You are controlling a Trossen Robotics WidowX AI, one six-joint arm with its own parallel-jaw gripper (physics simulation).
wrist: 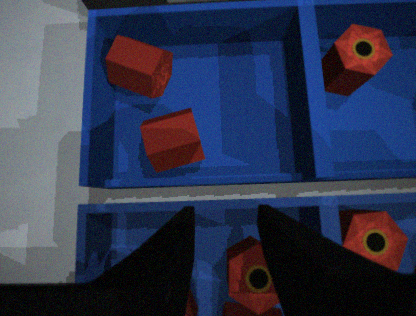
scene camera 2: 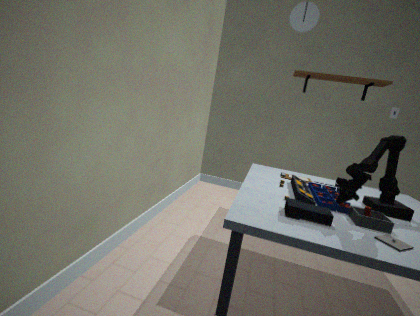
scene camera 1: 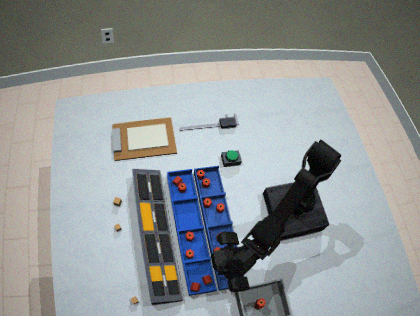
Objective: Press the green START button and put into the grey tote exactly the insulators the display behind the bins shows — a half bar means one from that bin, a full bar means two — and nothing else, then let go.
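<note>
The green START button [scene camera 1: 232,155] sits on a dark box. The display [scene camera 1: 147,216] has one full yellow bar and two half bars side by side at its near end; its other cells are dark. Blue bins [scene camera 1: 187,214] in two rows hold red insulators, upright or lying. The grey tote [scene camera 1: 262,285] [scene camera 2: 370,223] holds one red insulator [scene camera 1: 260,303] [scene camera 2: 367,210]. My gripper [scene camera 1: 233,260] [wrist: 226,215] is open and empty over the end bin of the row nearer the arm. An upright insulator [wrist: 250,274] there is partly hidden by the right finger; more red shows below it.
A clipboard [scene camera 1: 147,137] and a caliper-like tool [scene camera 1: 228,122] lie beyond the bins. Small tan blocks [scene camera 1: 117,201] [scene camera 1: 134,300] lie beyond the display. A long black box [scene camera 2: 308,212] and a flat plate [scene camera 2: 394,242] are near the table's edge.
</note>
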